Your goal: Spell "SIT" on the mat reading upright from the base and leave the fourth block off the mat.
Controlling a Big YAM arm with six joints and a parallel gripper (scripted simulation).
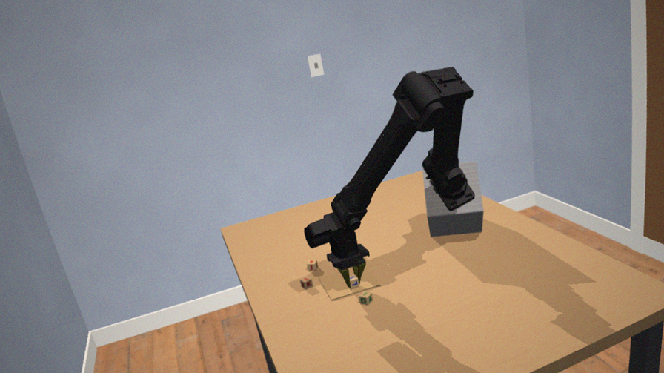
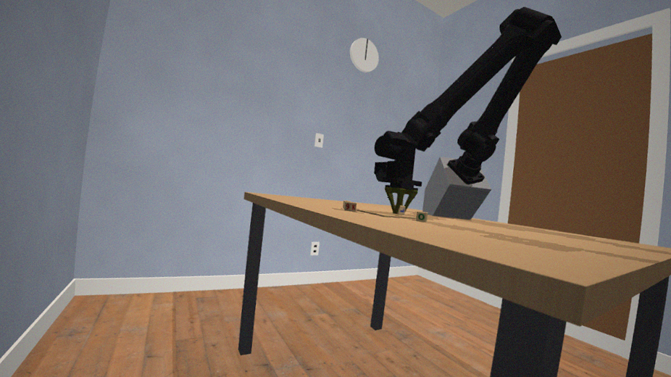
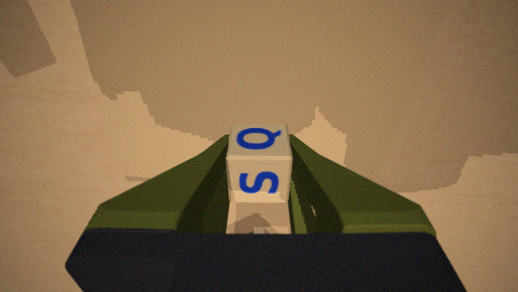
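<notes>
The tan mat is 1 cm ahead of my hand, 4 cm to the right of it and 2 cm below it. From my hand the other things lie so: T block: 12 cm ahead, 7 cm to the right; then green-lettered block: 2 cm behind, 9 cm to the left.
</notes>
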